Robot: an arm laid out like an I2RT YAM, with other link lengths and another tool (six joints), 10 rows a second.
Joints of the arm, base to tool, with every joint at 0 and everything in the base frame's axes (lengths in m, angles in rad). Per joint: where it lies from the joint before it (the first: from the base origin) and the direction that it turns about. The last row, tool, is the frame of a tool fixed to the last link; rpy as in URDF.
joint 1: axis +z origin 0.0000 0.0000 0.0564
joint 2: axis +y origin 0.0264 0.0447 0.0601
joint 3: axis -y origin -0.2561 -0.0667 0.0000
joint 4: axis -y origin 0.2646 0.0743 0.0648
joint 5: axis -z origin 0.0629 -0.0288 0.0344
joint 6: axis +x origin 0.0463 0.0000 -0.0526
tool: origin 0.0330 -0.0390 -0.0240 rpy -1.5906 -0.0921 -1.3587
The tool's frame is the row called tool.
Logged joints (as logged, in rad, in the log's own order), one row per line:
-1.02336 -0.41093 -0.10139 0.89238 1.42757 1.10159
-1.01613 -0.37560 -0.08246 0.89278 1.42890 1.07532
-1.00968 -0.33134 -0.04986 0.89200 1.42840 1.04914
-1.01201 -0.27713 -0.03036 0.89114 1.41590 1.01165
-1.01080 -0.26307 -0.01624 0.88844 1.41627 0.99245
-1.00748 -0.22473 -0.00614 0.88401 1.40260 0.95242
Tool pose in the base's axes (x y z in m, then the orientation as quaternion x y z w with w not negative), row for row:
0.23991 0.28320 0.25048 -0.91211 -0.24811 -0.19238 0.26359
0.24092 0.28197 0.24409 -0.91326 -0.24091 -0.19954 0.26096
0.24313 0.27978 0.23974 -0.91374 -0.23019 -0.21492 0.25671
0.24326 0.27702 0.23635 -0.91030 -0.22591 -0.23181 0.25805
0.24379 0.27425 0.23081 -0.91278 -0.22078 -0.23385 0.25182
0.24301 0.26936 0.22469 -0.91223 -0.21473 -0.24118 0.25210
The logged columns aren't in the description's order. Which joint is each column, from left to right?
Columns, left to right: joint 6, joint 4, joint 5, joint 1, joint 2, joint 3.
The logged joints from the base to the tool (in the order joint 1, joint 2, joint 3, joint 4, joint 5, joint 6), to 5 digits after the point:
0.89238 1.42757 1.10159 -0.41093 -0.10139 -1.02336
0.89278 1.42890 1.07532 -0.37560 -0.08246 -1.01613
0.89200 1.42840 1.04914 -0.33134 -0.04986 -1.00968
0.89114 1.41590 1.01165 -0.27713 -0.03036 -1.01201
0.88844 1.41627 0.99245 -0.26307 -0.01624 -1.01080
0.88401 1.40260 0.95242 -0.22473 -0.00614 -1.00748

